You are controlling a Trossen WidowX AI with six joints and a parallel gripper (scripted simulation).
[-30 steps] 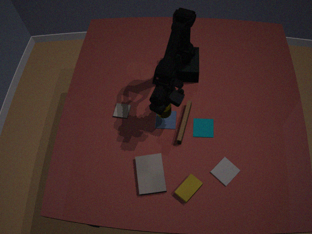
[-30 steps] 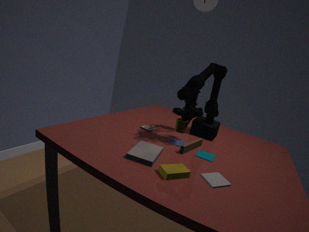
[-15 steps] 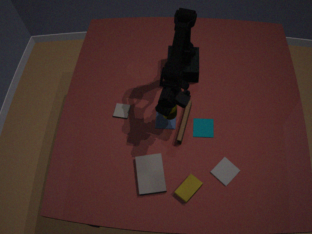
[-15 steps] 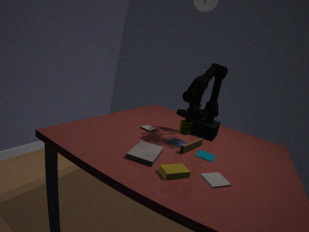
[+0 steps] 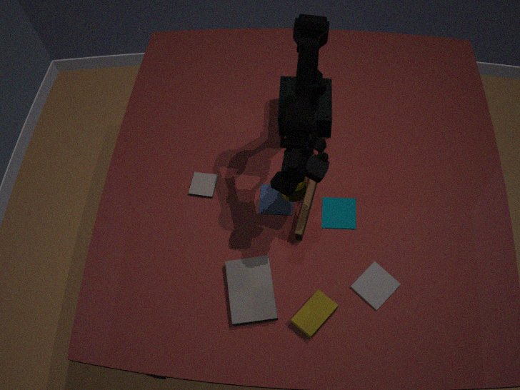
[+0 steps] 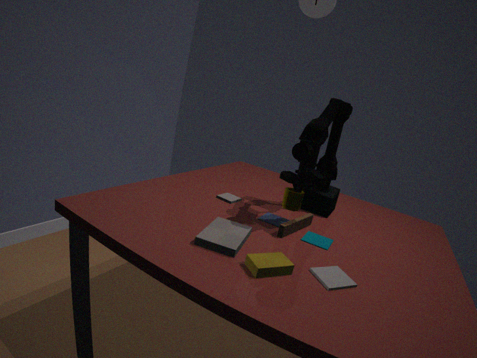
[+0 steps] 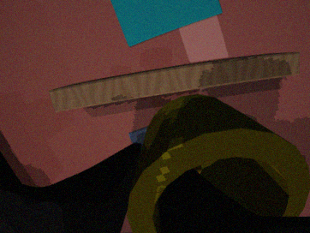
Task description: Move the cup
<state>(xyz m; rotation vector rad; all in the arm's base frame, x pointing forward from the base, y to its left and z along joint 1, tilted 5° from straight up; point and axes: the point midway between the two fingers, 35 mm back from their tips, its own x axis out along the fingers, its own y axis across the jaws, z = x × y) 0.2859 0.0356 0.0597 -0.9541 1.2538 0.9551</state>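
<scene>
Now: gripper tip 20 mm short of the teal pad, 120 mm to the right of it and 110 mm above it. The rest, counted from my gripper tip: yellow cup 20 mm ahead, 10 mm to the right; wooden bar 20 mm ahead, 30 mm to the left, 90 mm below; blue pad 30 mm ahead, 60 mm to the right, 110 mm below.
</scene>
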